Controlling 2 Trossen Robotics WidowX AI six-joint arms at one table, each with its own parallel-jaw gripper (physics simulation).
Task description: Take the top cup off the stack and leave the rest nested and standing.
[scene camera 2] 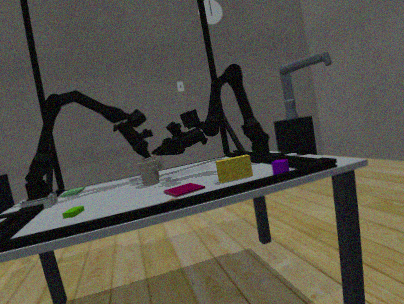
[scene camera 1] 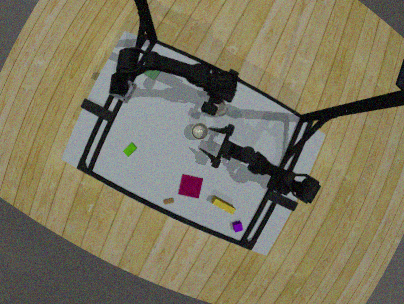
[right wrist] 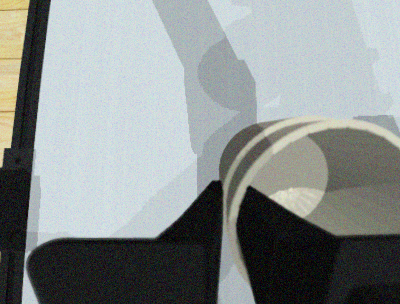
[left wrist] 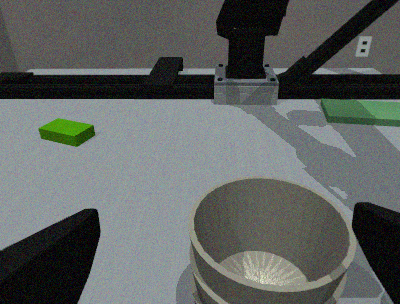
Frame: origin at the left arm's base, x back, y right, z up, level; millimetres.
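Where they show: left gripper, fingertip midpoint: [scene camera 2: 153,153] [scene camera 1: 204,138] [left wrist: 226,217]; right gripper, fingertip midpoint: [scene camera 1: 222,101] [right wrist: 226,189]; left arm's base, link origin: [scene camera 2: 261,155] [scene camera 1: 279,182]; right arm's base, link origin: [scene camera 2: 38,197] [scene camera 1: 121,88] [left wrist: 244,72].
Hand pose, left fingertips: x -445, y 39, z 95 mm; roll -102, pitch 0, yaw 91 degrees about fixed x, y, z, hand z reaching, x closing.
Things, the pixels of their top centre, and the offset from my left fingertips.
- beige cup stack, top centre: [left wrist: 268,220] [scene camera 2: 147,161] [scene camera 1: 199,131] dz -26, dx -27, dy +22 mm
- beige cup, top centre: [right wrist: 346,202] [scene camera 1: 219,105] dz -4, dx +6, dy +155 mm
- lime block, top centre: [left wrist: 66,126] [scene camera 2: 73,209] [scene camera 1: 129,149] dz -102, dx -295, dy -182 mm
- green pad, top centre: [left wrist: 367,108] [scene camera 2: 73,190] [scene camera 1: 155,66] dz -106, dx -352, dy +236 mm
- crimson pad, top centre: [scene camera 2: 183,188] [scene camera 1: 190,186] dz -108, dx +40, dy -228 mm
- yellow block, top centre: [scene camera 2: 232,158] [scene camera 1: 224,206] dz -46, dx +214, dy -245 mm
- purple cube, top centre: [scene camera 2: 279,160] [scene camera 1: 238,227] dz -76, dx +336, dy -326 mm
- brown block, top centre: [scene camera 1: 168,201] dz -108, dx -29, dy -338 mm
The beige cup stack [scene camera 1: 199,131] [scene camera 2: 149,176] [left wrist: 270,230] stands upright near the table's middle; two rims show in the left wrist view. My right gripper [scene camera 2: 149,156] [right wrist: 226,189] is shut on the wall of a beige cup [scene camera 1: 221,108] [right wrist: 360,210], to the upper right of the stack in scene camera 1. In scene camera 2 this cup and the stack overlap and are hard to tell apart. My left gripper [scene camera 1: 205,140] [left wrist: 226,217] is open and empty, its fingertips short of the stack in scene camera 1. The right fingertips are hidden in scene camera 1.
A lime block [scene camera 1: 130,149] [scene camera 2: 73,212] [left wrist: 66,132], a green pad [scene camera 1: 151,74] [scene camera 2: 73,191], a crimson pad [scene camera 1: 190,186] [scene camera 2: 184,189], a yellow block [scene camera 1: 223,205] [scene camera 2: 234,169], a purple cube [scene camera 1: 237,226] [scene camera 2: 280,167] and a brown block [scene camera 1: 168,201] lie on the table.
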